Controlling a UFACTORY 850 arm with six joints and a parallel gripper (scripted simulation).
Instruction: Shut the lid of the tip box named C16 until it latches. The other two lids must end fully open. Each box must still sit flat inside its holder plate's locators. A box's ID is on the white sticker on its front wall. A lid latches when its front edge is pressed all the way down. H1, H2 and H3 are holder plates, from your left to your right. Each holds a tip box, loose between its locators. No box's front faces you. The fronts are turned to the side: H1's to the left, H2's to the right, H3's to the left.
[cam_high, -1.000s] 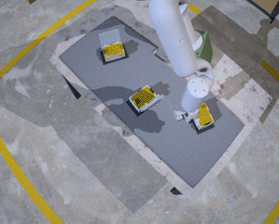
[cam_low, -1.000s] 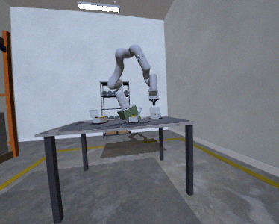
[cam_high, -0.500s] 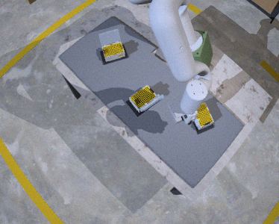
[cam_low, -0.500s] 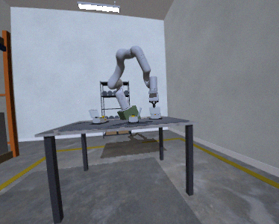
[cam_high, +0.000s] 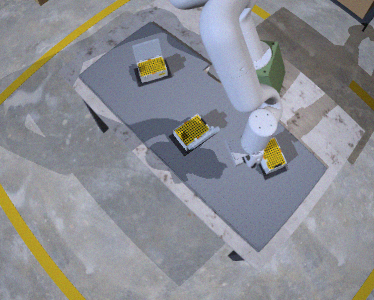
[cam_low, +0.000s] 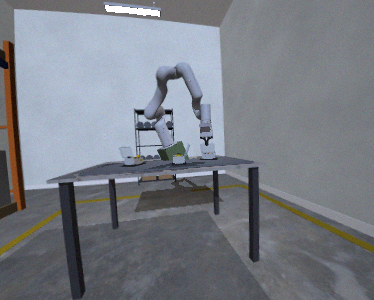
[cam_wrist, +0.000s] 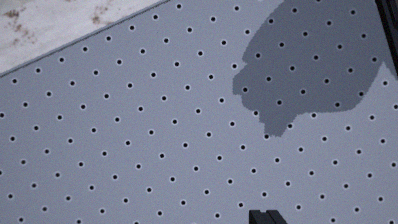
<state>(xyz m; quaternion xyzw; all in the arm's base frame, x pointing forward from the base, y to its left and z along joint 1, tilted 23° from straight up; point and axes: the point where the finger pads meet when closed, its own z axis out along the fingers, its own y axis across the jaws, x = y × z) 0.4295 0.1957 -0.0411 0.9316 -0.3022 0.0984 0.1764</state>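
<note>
The clear lid is 6 cm behind my hand, 4 cm to the left of it and 4 cm below it. Round my hand: tip box 10 cm behind, 7 cm to the left, 7 cm below.
</note>
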